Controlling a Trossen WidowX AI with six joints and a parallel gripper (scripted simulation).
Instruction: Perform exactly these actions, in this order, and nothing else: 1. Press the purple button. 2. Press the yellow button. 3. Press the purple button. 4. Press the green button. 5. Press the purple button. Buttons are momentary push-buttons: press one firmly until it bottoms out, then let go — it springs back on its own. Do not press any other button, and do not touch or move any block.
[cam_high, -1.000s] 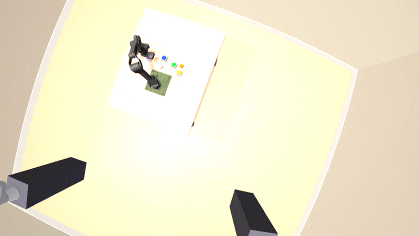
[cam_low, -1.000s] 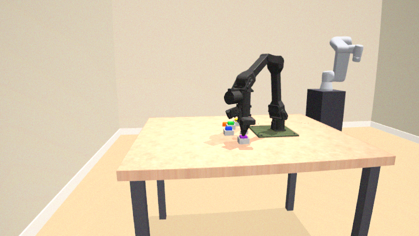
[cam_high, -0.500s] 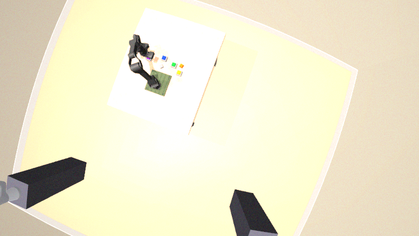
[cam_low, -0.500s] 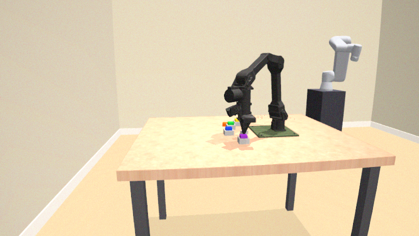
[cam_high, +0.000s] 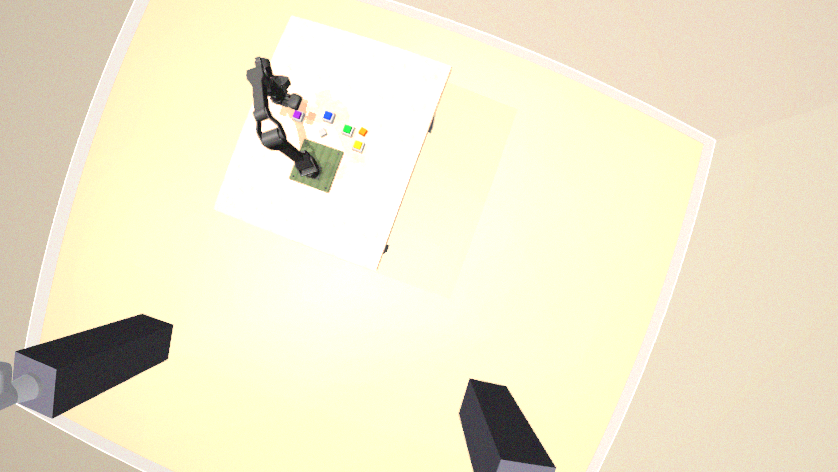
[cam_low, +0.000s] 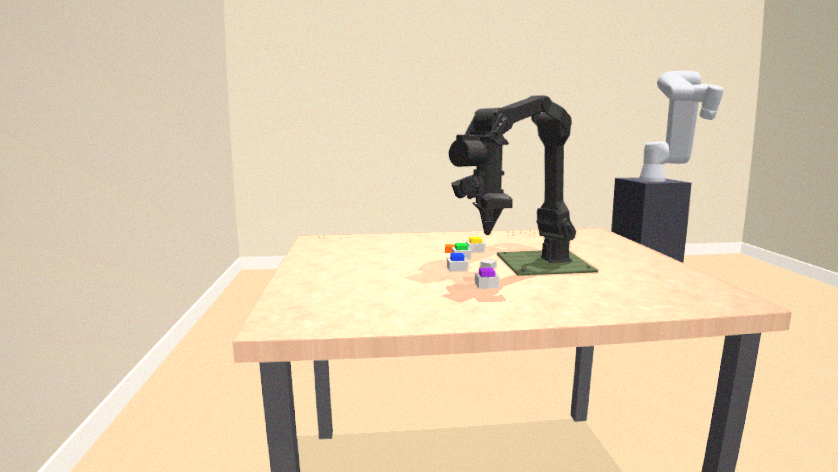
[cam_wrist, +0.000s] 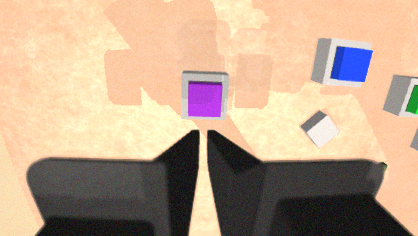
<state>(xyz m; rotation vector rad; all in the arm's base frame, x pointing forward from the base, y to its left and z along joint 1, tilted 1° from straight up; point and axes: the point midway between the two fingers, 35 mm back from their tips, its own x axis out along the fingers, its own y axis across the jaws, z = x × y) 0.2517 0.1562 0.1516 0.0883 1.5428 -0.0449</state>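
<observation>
The green button lies 270 mm to the right of my gripper tip, 90 mm below it and 20 mm behind it. From my gripper tip the other things lie so: blue button (150 mm to the right, 90 mm below, 30 mm ahead); small grey block (140 mm to the right, 110 mm below, 50 mm behind); purple button (90 mm below).
</observation>
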